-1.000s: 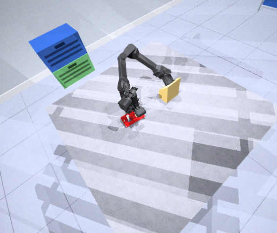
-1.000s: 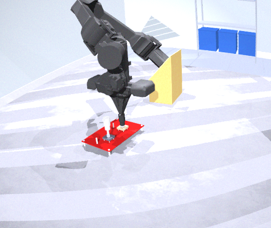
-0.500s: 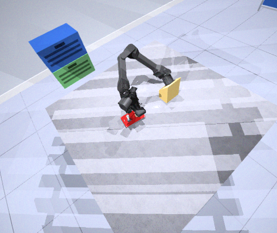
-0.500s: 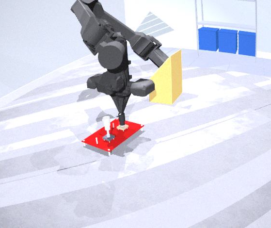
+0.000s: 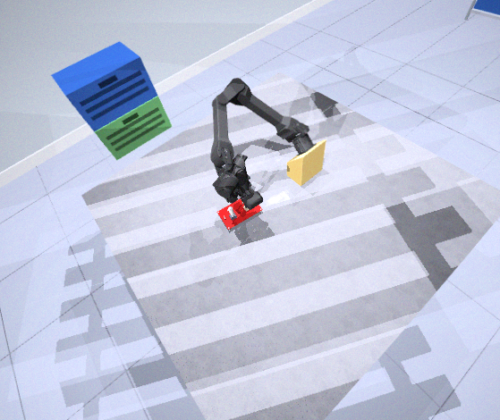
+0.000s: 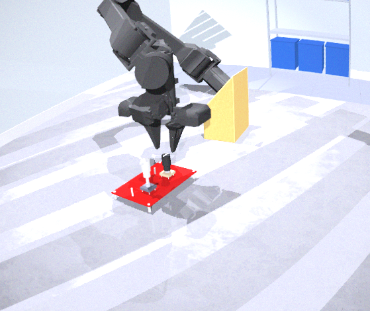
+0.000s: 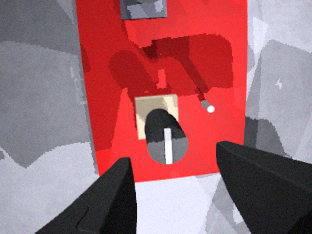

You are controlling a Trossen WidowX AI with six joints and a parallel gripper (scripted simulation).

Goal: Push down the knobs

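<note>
Now: gripper tip 30 mm above the potentiometer.
</note>
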